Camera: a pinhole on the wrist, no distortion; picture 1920 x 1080 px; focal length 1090.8 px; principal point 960.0 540.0 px. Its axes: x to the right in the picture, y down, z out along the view. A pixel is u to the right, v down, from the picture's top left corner.
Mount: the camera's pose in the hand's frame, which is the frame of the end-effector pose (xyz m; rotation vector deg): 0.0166 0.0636 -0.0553 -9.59 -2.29 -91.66
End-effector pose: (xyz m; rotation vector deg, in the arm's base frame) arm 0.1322 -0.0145 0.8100 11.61 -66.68 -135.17
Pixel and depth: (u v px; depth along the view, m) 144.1 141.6 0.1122
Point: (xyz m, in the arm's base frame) 0.1868 -0.0579 0.9652
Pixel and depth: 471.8 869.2 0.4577
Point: -0.0434 -0.0237 1.2998
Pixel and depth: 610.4 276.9 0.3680
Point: 0.1480 0.0968 1.1736
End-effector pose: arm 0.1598 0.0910 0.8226 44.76 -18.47 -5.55
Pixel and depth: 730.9 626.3 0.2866
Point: 0.1457 0.0435 1.0960
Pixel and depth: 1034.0 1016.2 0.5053
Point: 0.2811 -0.1954 1.2392
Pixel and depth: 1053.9 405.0 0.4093
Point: 0.0414 -0.0913 1.1188
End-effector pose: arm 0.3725 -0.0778 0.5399 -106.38 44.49 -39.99
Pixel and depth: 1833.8 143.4 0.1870
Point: 0.4748 0.0575 0.5317
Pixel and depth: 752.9 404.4 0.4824
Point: 0.6351 0.0813 0.1862
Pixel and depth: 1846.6 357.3 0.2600
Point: 0.5624 0.0963 0.5550
